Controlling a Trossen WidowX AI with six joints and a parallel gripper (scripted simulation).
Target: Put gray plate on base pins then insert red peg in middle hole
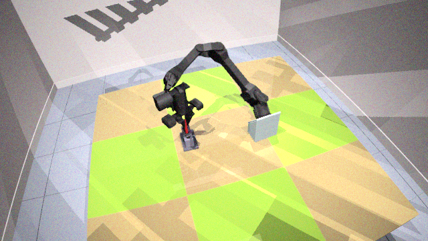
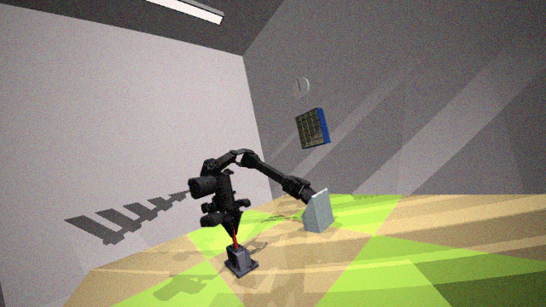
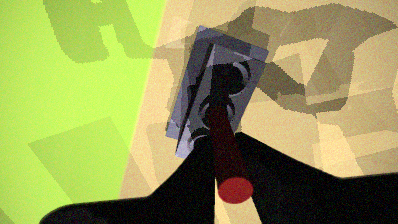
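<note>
Now: the red peg right at my gripper tip. Also, from my gripper tip: gray plate 5 cm below.
</note>
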